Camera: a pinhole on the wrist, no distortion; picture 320 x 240 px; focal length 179.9 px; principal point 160.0 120.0 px. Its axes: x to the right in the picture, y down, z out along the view. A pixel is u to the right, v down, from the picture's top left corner.
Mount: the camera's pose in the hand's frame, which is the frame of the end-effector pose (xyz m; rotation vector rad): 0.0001 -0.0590 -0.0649 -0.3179 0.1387 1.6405
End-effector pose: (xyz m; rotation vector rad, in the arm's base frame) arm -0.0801 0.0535 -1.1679 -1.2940 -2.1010 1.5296
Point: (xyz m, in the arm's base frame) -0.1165 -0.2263 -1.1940
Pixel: 145.3 209.4
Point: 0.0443 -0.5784 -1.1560
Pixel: outside the picture
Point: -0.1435 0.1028 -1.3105
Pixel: outside the picture
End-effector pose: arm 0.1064 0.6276 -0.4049 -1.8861 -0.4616 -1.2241
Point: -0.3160 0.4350 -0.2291
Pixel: behind the camera
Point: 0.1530 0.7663 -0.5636
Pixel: 171.1 191.9
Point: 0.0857 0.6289 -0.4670
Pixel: 266.6 219.9
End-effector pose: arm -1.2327 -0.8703 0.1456 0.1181 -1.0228 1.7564
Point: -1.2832 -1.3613 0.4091
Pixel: 108.6 163.5
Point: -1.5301 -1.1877 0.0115
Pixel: 290.3 161.1
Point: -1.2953 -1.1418 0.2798
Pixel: 138.8 148.5
